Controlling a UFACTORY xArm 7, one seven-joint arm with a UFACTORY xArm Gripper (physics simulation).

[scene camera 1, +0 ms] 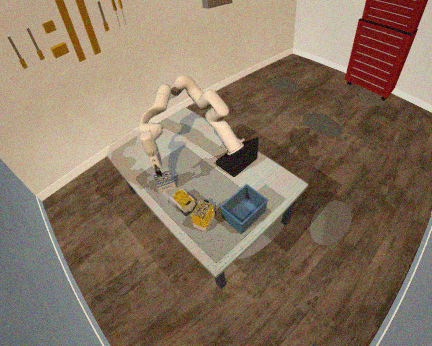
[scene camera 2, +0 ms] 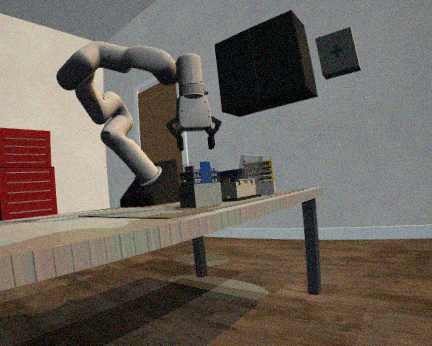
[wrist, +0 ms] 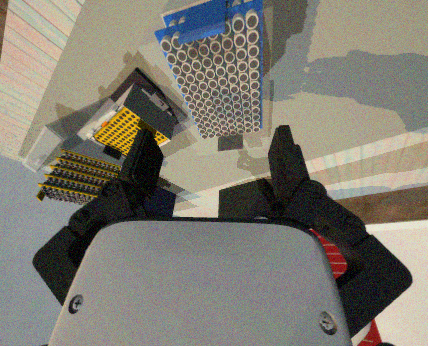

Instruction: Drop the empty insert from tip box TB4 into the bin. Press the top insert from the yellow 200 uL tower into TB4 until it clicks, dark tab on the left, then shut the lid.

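Note:
My gripper (scene camera 1: 158,174) (scene camera 2: 196,146) (wrist: 212,141) is open and empty, above and beside a rack of pale tips with blue inserts. The tip box (scene camera 1: 189,206) (scene camera 2: 239,190) stands open, its yellow insert (scene camera 1: 183,198) (wrist: 116,131) showing a grid of dark holes. I cannot read a TB4 label. A clear panel, apparently its lid, stands raised in scene camera 2. The yellow tower (scene camera 1: 202,214) (scene camera 2: 267,176) (wrist: 80,174) holds several stacked inserts beyond the box. The blue bin (scene camera 1: 244,210) stands on the far side of the tower from the tip box.
The blue tip rack (scene camera 1: 165,182) (scene camera 2: 201,194) (wrist: 217,80) stands under and beside my gripper, near the table's long edge. A black panel (scene camera 1: 239,160) stands by the arm's base. The tabletop (scene camera 1: 280,182) carries these things, and a red cabinet (scene camera 1: 382,55) (scene camera 2: 26,185) stands off the table.

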